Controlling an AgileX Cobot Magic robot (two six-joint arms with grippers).
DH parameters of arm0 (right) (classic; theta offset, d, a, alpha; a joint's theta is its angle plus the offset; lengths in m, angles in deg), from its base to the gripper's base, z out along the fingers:
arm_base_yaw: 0 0.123 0 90
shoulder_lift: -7.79 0 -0.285 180
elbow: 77.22 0 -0.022 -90
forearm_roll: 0 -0.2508 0 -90
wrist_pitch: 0 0 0.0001 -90
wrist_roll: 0 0.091 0 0
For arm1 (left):
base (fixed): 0 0 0 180
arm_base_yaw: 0 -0.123 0 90
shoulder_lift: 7.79 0 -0.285 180
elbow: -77.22 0 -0.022 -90
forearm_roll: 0 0.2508 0 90
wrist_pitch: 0 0 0.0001 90
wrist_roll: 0 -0.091 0 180
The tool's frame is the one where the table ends.
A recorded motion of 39 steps. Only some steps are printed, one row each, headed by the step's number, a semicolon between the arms.
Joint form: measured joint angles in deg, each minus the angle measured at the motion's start. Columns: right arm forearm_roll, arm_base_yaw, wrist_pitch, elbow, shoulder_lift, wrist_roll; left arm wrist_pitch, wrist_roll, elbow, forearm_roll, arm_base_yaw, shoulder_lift.
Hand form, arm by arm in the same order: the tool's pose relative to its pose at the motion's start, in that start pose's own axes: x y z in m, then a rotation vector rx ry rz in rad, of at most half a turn. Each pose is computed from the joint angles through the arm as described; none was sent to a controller.
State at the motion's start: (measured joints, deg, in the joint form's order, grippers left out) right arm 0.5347 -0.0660 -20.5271 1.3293 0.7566 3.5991; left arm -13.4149 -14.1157 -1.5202 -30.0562 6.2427 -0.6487
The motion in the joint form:
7: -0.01 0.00 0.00 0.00 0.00 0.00; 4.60 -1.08 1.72 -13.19 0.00 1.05
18: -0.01 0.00 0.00 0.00 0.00 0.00; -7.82 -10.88 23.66 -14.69 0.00 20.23
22: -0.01 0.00 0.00 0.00 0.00 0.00; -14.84 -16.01 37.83 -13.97 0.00 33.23
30: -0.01 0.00 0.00 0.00 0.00 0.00; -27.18 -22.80 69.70 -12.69 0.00 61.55
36: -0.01 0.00 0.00 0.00 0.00 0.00; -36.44 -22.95 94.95 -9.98 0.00 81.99
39: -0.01 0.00 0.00 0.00 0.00 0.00; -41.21 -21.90 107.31 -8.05 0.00 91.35
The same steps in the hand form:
7: 0.0000 0.0000 0.0000 -0.0001 0.0000 0.0002; -0.0170 -0.0037 -0.0013 0.0270 -0.0994 -0.2058
18: 0.0000 0.0000 0.0000 -0.0001 0.0000 0.0002; -0.1055 -0.0406 0.0111 0.1339 0.0456 -0.0443
22: 0.0000 0.0000 0.0000 -0.0001 0.0000 0.0002; -0.1584 -0.0590 0.0362 0.1950 0.1292 0.0673
30: 0.0000 0.0000 0.0000 -0.0001 0.0000 0.0002; -0.2542 -0.0849 0.1267 0.3137 0.2468 0.2333
36: 0.0000 0.0000 0.0000 -0.0001 0.0000 0.0002; -0.2986 -0.0918 0.2086 0.3782 0.3176 0.3124
39: 0.0000 0.0000 0.0000 -0.0001 0.0000 0.0002; -0.3101 -0.0915 0.2463 0.3973 0.3531 0.3447

